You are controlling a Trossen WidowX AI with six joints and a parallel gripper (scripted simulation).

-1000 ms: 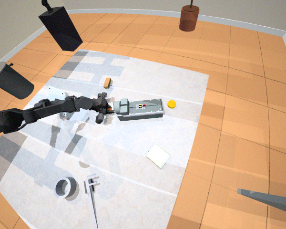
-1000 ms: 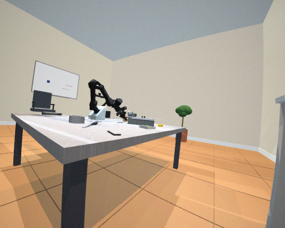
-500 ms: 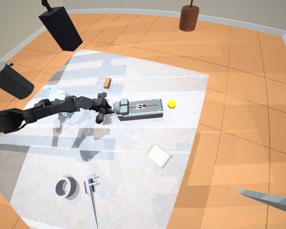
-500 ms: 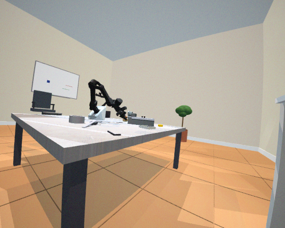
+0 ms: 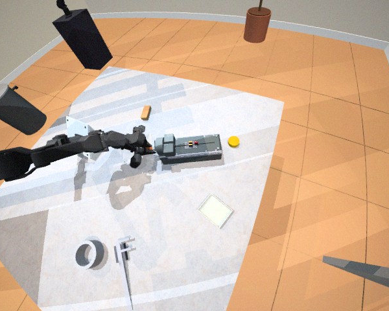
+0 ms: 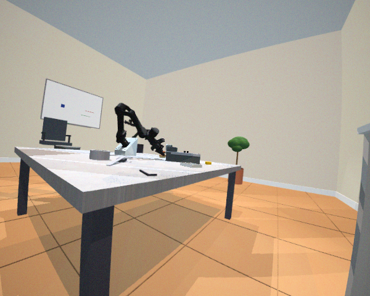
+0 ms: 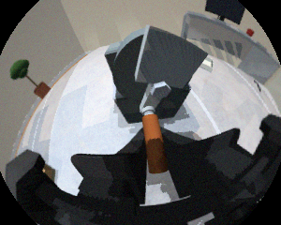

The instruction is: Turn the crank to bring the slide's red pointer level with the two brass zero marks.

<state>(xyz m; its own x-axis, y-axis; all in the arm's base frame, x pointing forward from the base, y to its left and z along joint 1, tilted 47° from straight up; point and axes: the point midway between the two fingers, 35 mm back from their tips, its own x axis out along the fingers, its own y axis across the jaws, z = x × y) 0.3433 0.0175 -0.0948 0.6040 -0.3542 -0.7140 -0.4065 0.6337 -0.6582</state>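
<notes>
The orange-brown crank handle is 2 cm behind my gripper tip, 1 cm to the right of it and 3 cm above it. The rest, counted from my gripper tip: tan block: 18 cm behind, 21 cm to the left, 2 cm below; red pointer: 17 cm ahead, 7 cm to the left, 5 cm above; yellow disc: 31 cm ahead, 17 cm to the left, 3 cm below.
</notes>
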